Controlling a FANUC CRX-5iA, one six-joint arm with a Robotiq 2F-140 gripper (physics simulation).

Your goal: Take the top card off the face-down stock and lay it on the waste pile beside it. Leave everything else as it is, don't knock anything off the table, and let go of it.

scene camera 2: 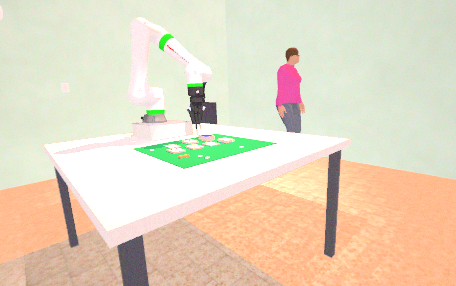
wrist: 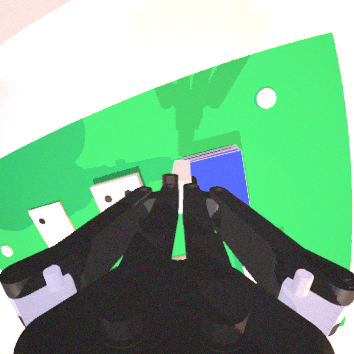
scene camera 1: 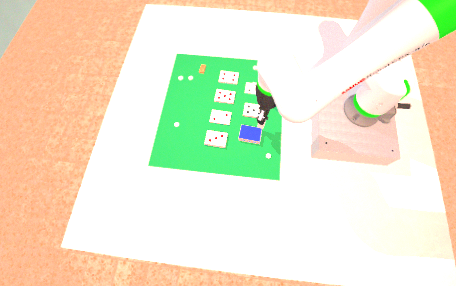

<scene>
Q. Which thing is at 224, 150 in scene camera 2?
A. A green mat.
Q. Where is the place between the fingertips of my gripper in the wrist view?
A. At 181, 171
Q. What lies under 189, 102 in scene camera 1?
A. A green mat.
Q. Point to a green mat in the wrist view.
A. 290, 151
</scene>
